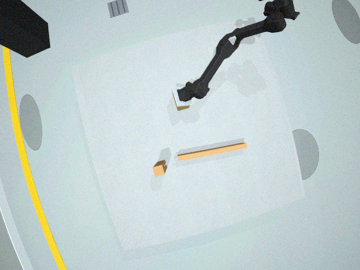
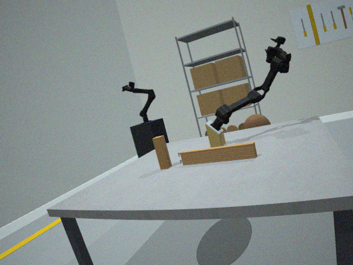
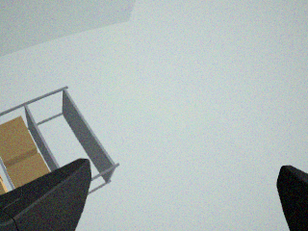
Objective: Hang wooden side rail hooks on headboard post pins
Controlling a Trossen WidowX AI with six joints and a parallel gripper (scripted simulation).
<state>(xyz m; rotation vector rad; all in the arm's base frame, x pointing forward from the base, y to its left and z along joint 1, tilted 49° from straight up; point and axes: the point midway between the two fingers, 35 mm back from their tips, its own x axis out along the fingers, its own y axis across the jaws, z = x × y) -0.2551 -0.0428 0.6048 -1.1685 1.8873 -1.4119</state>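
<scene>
Now: the wooden headboard post 630 mm ahead of my gripper tip, 620 mm to the right of it and 480 mm below it.
</scene>
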